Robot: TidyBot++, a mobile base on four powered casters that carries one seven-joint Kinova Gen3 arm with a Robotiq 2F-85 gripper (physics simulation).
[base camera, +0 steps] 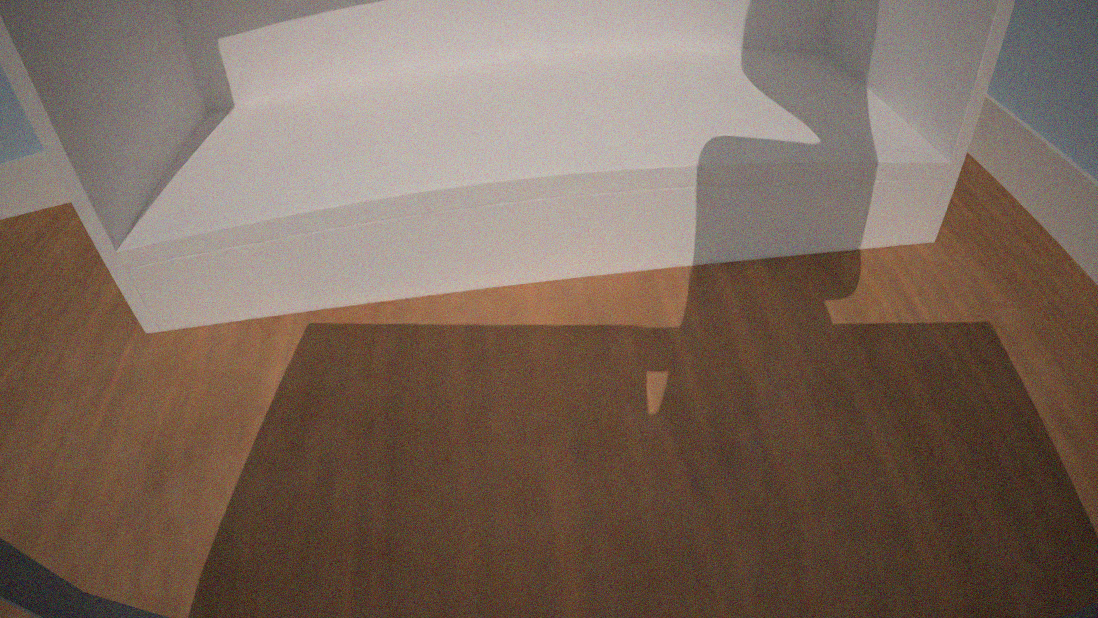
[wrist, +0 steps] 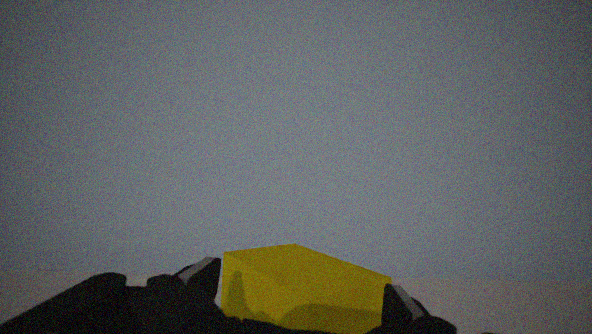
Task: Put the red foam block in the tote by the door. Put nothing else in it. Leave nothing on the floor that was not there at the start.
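Places are measured from the arm's base along level axes (x ahead, y left, z up), in metres.
Pixels of known places: gripper, fingertip midpoint: (wrist: 299,289).
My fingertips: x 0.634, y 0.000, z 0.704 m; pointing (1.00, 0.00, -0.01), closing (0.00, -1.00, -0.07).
Observation:
Behind a point stands the place of what it marks.
In the wrist view my gripper (wrist: 299,289) @[z 0.704, x 0.634, y 0.000 m] is open wide, its two dark fingers low in the frame. A yellow block (wrist: 301,290) @[z 0.708, x 0.621, y -0.001 m] sits on a pale surface between the fingers and fills most of the gap. It stands a little apart from the left finger and close against the right one. The gripper itself does not show in the base camera view; only the arm's shadow falls there.
A white shelf unit (base camera: 427,264) @[z -0.364, x 0.475, y 0.117 m] stands close ahead on the wooden floor (base camera: 130,425) @[z -0.397, x 0.319, y 0.371 m], with side panels left and right. A blue-grey wall (base camera: 1055,68) @[z -0.224, x 0.696, y -0.579 m] with a pale baseboard (base camera: 1030,170) @[z -0.350, x 0.661, y -0.571 m] runs along the right. The robot's dark shadow (base camera: 597,476) @[z -0.397, x 0.311, y -0.012 m] covers the floor in front.

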